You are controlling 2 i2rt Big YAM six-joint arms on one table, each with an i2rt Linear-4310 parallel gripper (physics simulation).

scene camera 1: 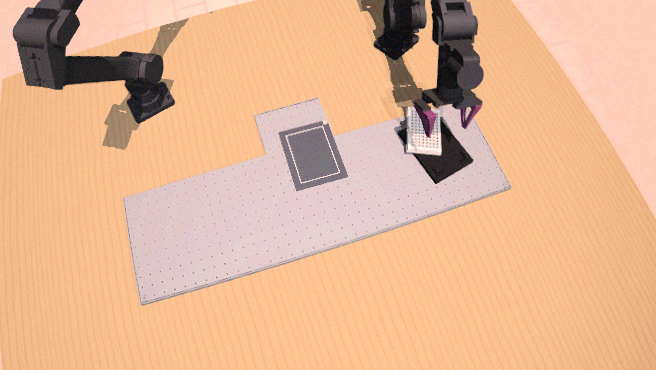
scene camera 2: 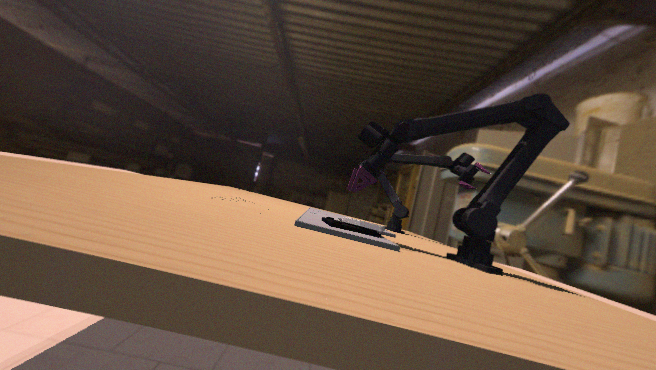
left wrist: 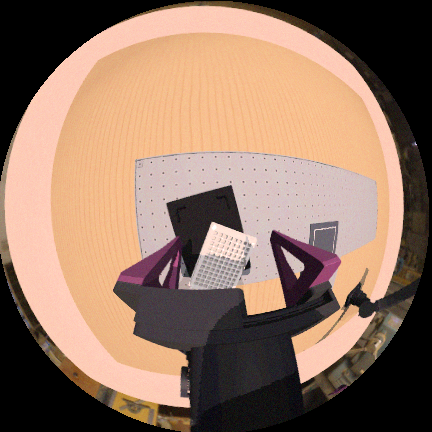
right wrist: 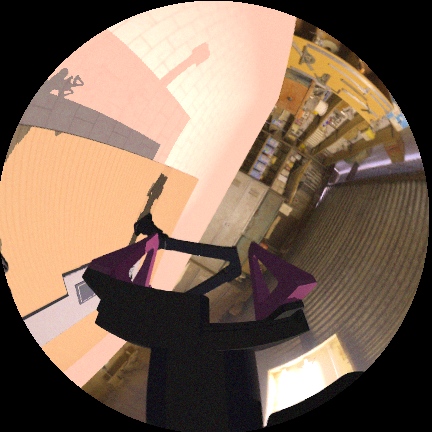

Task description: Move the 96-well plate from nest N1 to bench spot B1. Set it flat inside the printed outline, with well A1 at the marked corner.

Labels:
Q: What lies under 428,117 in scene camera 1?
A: My left gripper.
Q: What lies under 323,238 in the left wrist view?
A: A B1 outline.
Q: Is my left gripper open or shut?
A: Open.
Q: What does my left gripper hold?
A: Nothing.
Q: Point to a white well plate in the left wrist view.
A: At 224,253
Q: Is my right gripper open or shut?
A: Open.

